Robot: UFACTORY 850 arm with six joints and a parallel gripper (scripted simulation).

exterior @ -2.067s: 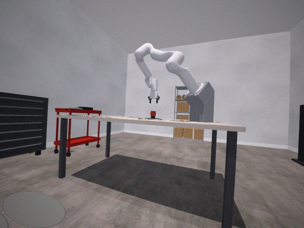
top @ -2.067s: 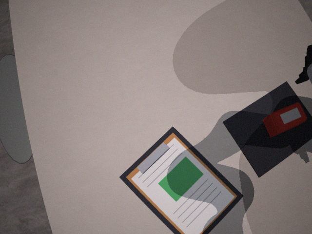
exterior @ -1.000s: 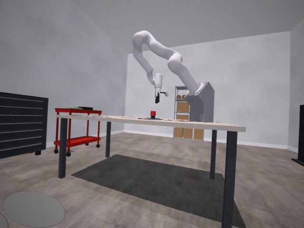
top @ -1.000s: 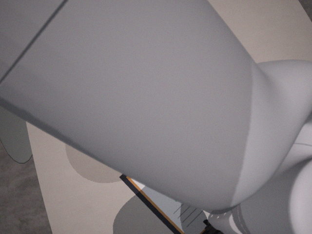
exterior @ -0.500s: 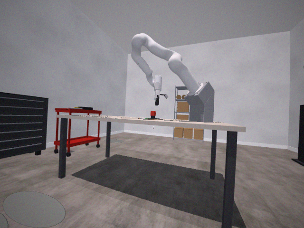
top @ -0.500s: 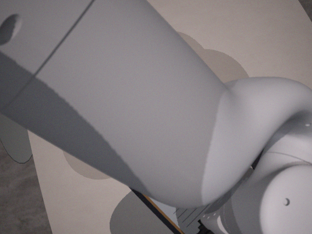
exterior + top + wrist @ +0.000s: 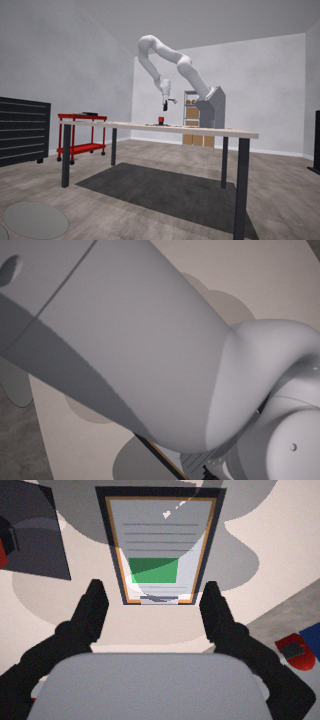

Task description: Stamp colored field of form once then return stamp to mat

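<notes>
Now: the red stamp 23 cm to the right of my hand, 16 cm ahead of it and 12 cm below it. Also, from my hand: form (17 cm below, 7 cm ahead, 6 cm to the left); then dark mat (23 cm to the right, 17 cm below, 16 cm ahead); then dark stamp base (23 cm to the right, 16 cm ahead, 15 cm below).
</notes>
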